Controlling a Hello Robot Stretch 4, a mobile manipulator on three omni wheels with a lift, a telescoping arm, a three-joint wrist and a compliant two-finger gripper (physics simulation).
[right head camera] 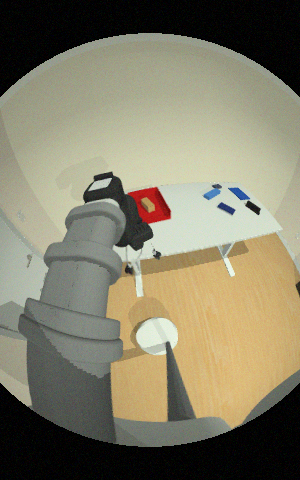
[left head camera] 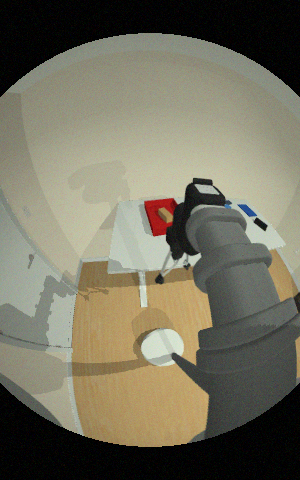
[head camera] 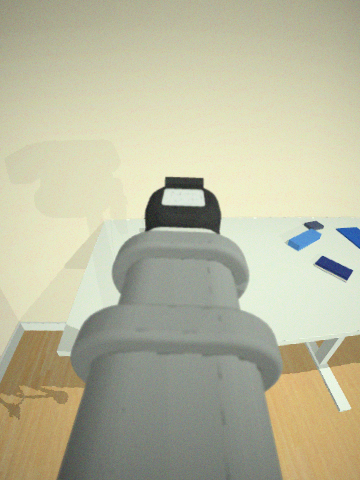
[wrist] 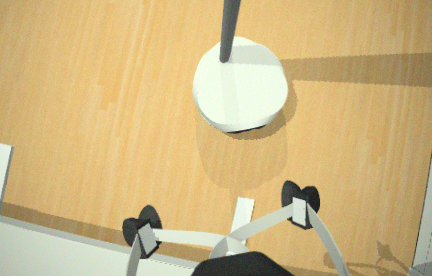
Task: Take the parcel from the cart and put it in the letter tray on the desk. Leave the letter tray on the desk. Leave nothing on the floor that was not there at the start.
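Frame: origin at the robot's base, x ahead, y left, z up, level; millimetres.
Seen in the pictures: gripper, fingertip midpoint: point(right head camera: 143, 264) point(left head camera: 172, 274) point(wrist: 221, 209); robot's base, origin of the base link: point(right head camera: 157, 334) point(left head camera: 161, 346) point(wrist: 236, 92).
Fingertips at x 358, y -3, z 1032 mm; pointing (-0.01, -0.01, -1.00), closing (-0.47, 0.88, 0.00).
Observation:
Offsets run from my fingertips to a thing's top centre. Level surfaces: height alone.
The tan parcel {dx +546, dy -5, dz -55 mm} point(left head camera: 165, 215) point(right head camera: 148, 204) lies inside the red letter tray {dx +544, dy -1, dz -39 mm} point(left head camera: 152, 216) point(right head camera: 164, 212), which stands on the white desk {dz -109 mm} point(head camera: 290, 300) point(left head camera: 127, 245) point(right head camera: 195, 225) point(wrist: 60, 257). My gripper point(left head camera: 173, 272) point(right head camera: 143, 262) point(wrist: 221, 209) is open, with its two fingertips wide apart and no thing between them. It is apart from the parcel and the tray, by the desk's front edge; in the wrist view floor shows past the fingertips. In the head camera view my arm hides the tray and parcel. The cart does not show in these views.
Several blue and dark flat things lie at the desk's right, among them a light blue block {dx +683, dy -582, dz -79 mm} point(head camera: 304, 240) point(right head camera: 212, 194) and a black one {dx +472, dy -920, dz -55 mm} point(left head camera: 260, 223) point(right head camera: 253, 207). A white round object point(left head camera: 159, 347) point(right head camera: 153, 336) point(wrist: 240, 90) is on the wooden floor before the desk.

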